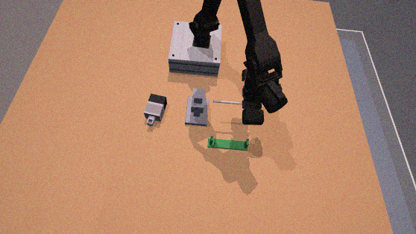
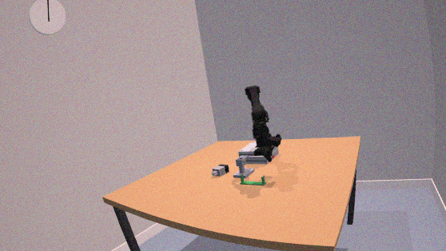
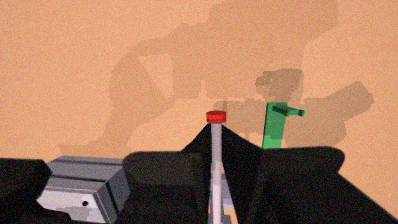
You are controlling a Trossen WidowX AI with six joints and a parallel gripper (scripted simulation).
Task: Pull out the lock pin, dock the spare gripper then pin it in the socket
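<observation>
Now: the green mount 11 cm ahead of my gripper tip, 6 cm below it and 5 cm to the right of it. The rest, counted from my gripper tip: spare gripper (33 cm to the right, 6 cm below, 4 cm ahead).
</observation>
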